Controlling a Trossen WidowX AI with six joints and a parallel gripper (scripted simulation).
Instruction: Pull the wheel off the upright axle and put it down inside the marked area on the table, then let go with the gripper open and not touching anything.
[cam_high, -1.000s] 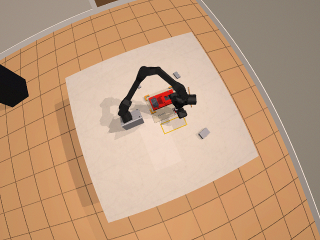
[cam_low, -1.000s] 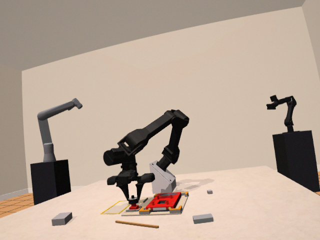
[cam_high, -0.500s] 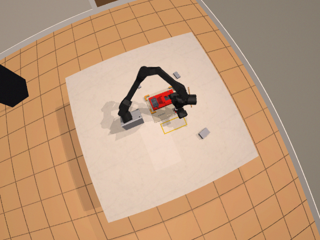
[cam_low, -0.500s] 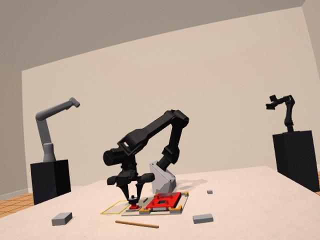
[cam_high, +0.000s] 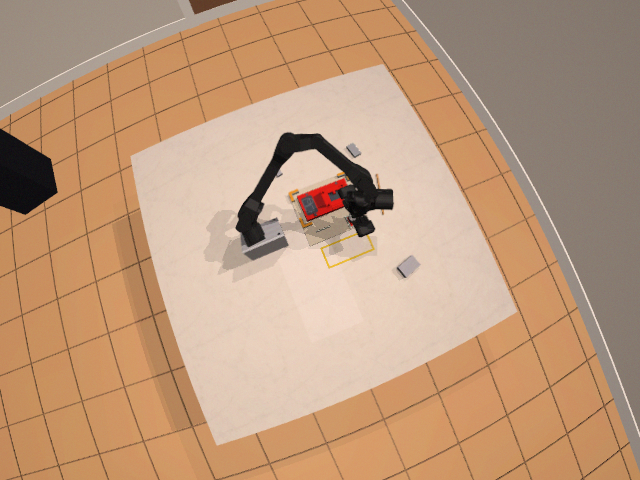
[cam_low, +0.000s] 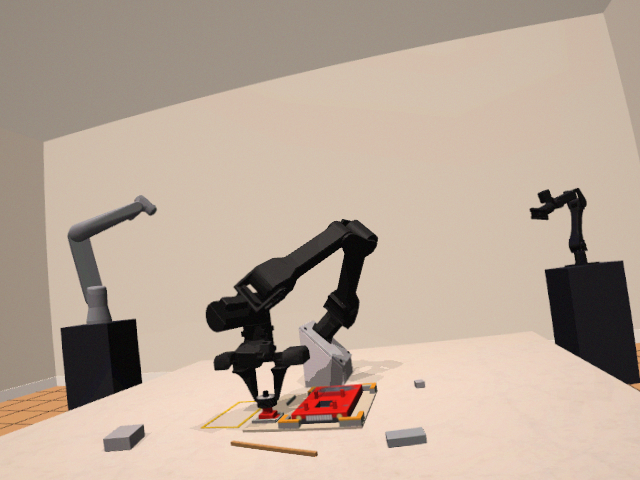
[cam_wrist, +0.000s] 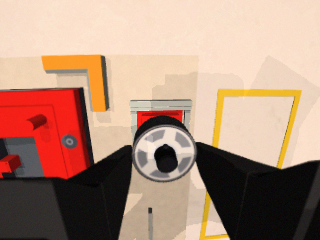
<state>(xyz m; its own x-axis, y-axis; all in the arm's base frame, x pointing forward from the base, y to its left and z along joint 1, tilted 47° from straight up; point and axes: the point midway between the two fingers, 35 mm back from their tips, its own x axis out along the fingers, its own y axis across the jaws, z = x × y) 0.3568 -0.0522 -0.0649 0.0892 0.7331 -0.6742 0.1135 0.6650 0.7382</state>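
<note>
My gripper tip is right at the wheel. From my gripper tip the other things lie so: wooden rod 160 mm ahead, 40 mm to the left, 40 mm below.
</note>
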